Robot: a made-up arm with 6 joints.
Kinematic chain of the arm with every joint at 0, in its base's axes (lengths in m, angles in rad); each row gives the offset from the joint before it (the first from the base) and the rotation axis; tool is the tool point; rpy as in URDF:
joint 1: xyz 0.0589 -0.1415 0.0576 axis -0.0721 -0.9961 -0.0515
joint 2: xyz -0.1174 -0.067 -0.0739 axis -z
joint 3: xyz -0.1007 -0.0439 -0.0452 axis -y
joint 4: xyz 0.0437 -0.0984 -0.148 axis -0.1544 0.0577 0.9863
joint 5: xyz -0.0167 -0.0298 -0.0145 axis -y
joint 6: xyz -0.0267 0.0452 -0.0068 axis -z
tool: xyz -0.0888 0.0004 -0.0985 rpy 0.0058 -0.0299 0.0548
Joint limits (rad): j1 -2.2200..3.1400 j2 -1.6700..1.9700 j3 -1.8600..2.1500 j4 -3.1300..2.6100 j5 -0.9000..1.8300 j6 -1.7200..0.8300
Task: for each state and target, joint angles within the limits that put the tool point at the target. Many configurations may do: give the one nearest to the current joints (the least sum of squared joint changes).
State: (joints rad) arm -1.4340 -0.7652 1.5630 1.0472 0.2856 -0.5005
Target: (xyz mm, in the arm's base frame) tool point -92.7 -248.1 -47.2
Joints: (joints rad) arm -2.2174 -0.5397 1.5106 1.0557 0.7932 -0.6522
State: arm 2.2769 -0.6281 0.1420 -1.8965 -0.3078 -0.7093
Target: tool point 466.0 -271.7 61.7
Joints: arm 2.1716 -0.0364 -0.2484 -1.7266 -0.2561 -0.6843
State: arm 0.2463 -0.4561 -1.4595 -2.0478 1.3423 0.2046
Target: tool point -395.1 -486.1 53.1
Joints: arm -0.1220 -0.1628 -1.8600 -2.3159 1.6732 -0.1271
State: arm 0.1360 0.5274 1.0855 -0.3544 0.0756 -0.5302
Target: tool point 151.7 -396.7 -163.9
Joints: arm 0.4497 0.3558 1.2837 -0.3607 0.2324 -0.5339
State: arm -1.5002 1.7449 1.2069 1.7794 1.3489 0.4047
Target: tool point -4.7 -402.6 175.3
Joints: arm -1.5925 1.4124 1.7076 1.5092 1.7374 0.2909
